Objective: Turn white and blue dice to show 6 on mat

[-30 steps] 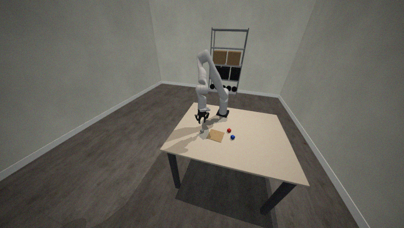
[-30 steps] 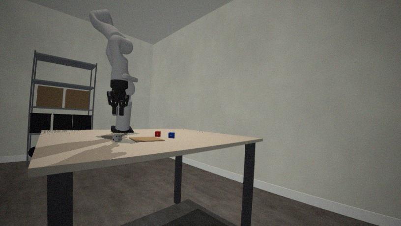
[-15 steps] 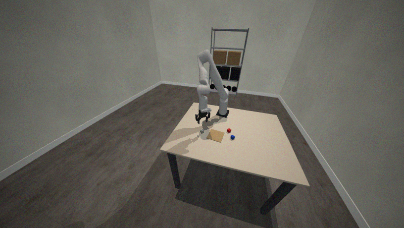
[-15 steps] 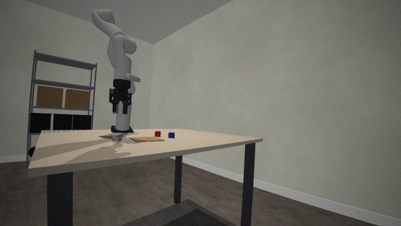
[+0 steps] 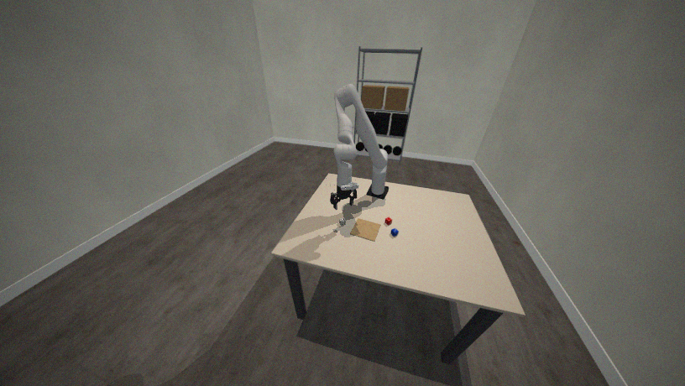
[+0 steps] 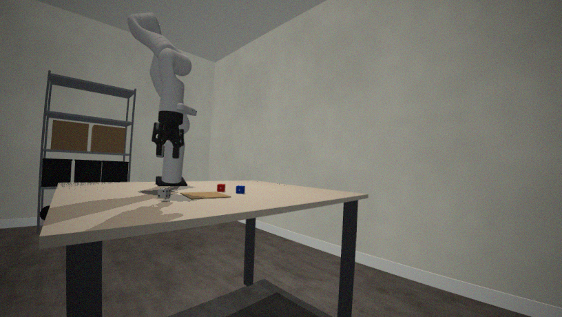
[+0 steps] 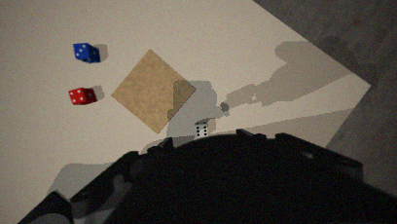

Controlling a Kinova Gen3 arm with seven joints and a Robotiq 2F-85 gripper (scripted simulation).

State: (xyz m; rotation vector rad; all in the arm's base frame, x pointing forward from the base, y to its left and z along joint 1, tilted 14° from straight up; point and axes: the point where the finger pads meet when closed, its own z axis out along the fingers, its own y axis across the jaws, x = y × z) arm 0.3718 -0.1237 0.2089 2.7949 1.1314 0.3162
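Now: the white die 10 mm behind my hand, 10 mm to the right of it and 120 mm below it. From my hand the other things lie so: tan mat: 10 mm behind, 140 mm to the left, 130 mm below; blue die: 20 mm behind, 290 mm to the left, 120 mm below; red die: 110 mm behind, 250 mm to the left, 120 mm below.
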